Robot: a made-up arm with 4 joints.
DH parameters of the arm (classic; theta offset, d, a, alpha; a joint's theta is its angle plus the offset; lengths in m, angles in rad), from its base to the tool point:
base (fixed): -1.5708 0.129 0 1.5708
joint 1: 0 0.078 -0.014 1.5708
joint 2: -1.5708 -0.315 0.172 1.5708
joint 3: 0 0.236 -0.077 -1.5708
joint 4: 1.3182 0 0.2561 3.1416
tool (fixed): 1.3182 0.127 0 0
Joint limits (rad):
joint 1: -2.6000..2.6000
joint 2: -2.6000..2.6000
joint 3: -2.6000..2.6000
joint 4: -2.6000..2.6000
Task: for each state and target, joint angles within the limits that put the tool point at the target. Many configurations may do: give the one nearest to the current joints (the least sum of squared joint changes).
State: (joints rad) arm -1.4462 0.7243 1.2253 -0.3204
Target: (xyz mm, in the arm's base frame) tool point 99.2 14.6 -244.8
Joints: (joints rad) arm -2.4102 1.1391 1.2277 -0.4827
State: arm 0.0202 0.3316 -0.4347 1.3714
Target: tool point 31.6 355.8 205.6
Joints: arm 0.3518 0.8984 -0.7131 1.9511
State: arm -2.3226 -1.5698 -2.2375 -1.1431
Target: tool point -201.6 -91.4 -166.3
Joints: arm -2.6000 -1.9601 -2.5527 -0.9663
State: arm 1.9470 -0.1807 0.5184 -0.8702
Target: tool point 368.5 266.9 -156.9
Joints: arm 1.9931 0.3018 0.4102 -1.4272
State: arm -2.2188 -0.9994 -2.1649 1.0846
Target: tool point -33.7 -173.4 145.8
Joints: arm -2.5598 -1.1949 -2.0331 0.7442
